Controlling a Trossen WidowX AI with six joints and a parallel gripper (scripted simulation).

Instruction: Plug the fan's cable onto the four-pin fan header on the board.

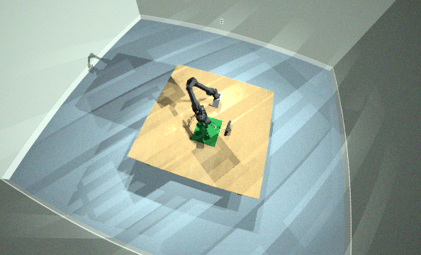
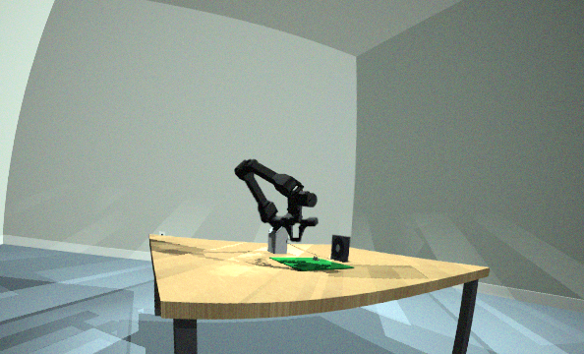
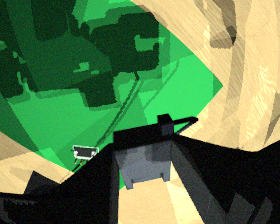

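Right now the green board is 60 mm ahead of my gripper tip, 40 mm to the left of it and 110 mm below it. Also, from my gripper tip: black fan (230 mm to the left, 30 mm below); then fan cable plug (10 mm behind, 10 mm to the left).
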